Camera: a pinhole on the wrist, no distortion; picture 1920 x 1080 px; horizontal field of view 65.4 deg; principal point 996.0 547.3 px. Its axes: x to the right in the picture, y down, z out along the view. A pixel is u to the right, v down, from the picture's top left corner.
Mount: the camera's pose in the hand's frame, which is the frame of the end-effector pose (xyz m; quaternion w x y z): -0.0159 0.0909 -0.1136 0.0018 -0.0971 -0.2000 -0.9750
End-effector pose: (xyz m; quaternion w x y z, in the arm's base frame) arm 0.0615 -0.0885 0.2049 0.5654 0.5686 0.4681 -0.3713
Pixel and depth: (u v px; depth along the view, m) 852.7 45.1 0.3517
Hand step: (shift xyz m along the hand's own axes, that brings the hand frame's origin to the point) 0.0785 0.3357 0.1509
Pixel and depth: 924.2 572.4 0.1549
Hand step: 0.0207 0.1487 0.0256
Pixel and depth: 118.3 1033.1 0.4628
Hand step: 0.3443 0.1236 0.3104
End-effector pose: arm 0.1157 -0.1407 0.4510 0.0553 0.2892 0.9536 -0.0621
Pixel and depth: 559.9 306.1 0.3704
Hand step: 0.1574 0.2866 0.1764
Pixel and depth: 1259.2 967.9 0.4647
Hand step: -0.0030 0.1549 0.3716
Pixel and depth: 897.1 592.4 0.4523
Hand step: 0.0993 0.2538 0.2936
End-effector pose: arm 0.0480 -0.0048 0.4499 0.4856 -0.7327 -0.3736 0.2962
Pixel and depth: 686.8 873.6 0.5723
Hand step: 0.2134 0.1952 0.4283
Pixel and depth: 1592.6 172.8 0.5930
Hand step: -0.1425 0.4674 0.4079
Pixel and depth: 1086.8 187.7 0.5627
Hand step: 0.0510 0.4362 0.3472
